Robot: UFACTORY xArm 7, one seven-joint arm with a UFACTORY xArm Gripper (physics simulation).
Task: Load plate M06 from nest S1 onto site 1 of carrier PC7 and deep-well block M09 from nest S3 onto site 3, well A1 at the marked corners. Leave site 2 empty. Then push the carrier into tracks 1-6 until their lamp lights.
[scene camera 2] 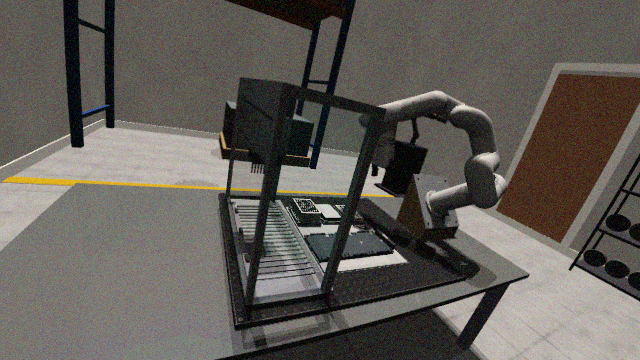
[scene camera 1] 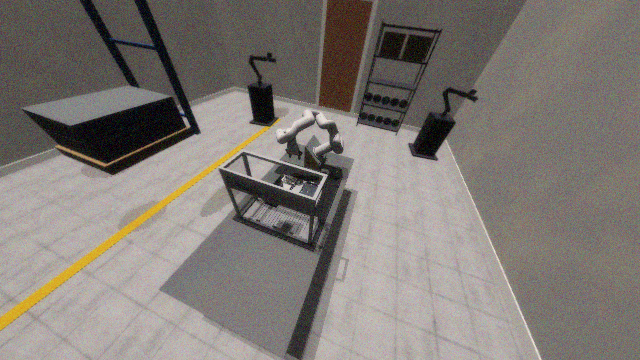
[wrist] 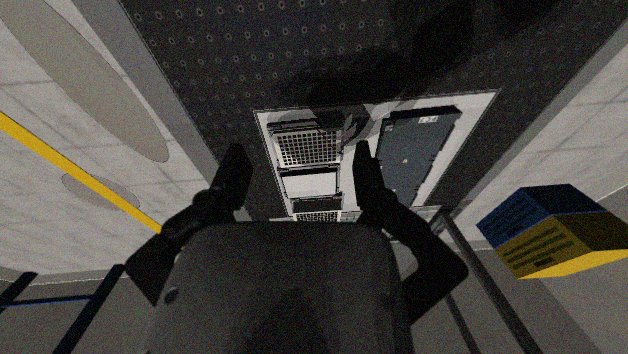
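Pixels of known places: gripper, fingertip midpoint: point(scene camera 2: 380, 179) point(scene camera 1: 295, 158) point(wrist: 300, 154); arm's base, link origin: point(scene camera 2: 434, 203) point(scene camera 1: 316, 152).
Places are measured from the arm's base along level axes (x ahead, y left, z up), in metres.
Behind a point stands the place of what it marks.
My gripper point(scene camera 1: 294, 156) @[x 0.243, y -0.157, z 0.057 m] point(scene camera 2: 382, 172) @[x 0.243, y -0.157, z 0.057 m] point(wrist: 300, 154) @[x 0.243, y -0.157, z 0.057 m] is open and empty, high above the nests on the robot's side of the deck. Below it in the wrist view, a plate with a gridded top point(wrist: 307, 149) point(scene camera 2: 341, 209) sits in the nest nearest the robot base. A plain white-topped item point(wrist: 310, 184) @[x 0.463, y -0.188, z -0.108 m] point(scene camera 2: 328, 211) @[x 0.469, y -0.182, z -0.108 m] is in the middle nest. A taller block with a gridded top point(scene camera 2: 306, 212) point(wrist: 317, 216) is in the nest nearest the tracks. The dark carrier point(scene camera 2: 350, 244) @[x 0.508, y 0.031, z -0.123 m] point(wrist: 415, 150) @[x 0.429, y 0.047, z -0.123 m] lies flat beside the nests, outside the tracks point(scene camera 2: 275, 255). Labels are unreadable; the lamp cannot be made out.
A tall open frame with a dark front panel point(scene camera 2: 257, 115) point(scene camera 1: 270, 187) @[x 0.892, y -0.076, z 0.330 m] stands over the tracks; its post point(scene camera 2: 352, 200) @[x 0.732, y 0.200, z 0.146 m] rises beside the carrier. A dark perforated board point(wrist: 225, 65) @[x 0.208, y -0.259, z -0.134 m] lies under everything. The wedge-shaped arm mount point(scene camera 2: 412, 207) @[x 0.097, y -0.042, z -0.036 m] stands behind the nests.
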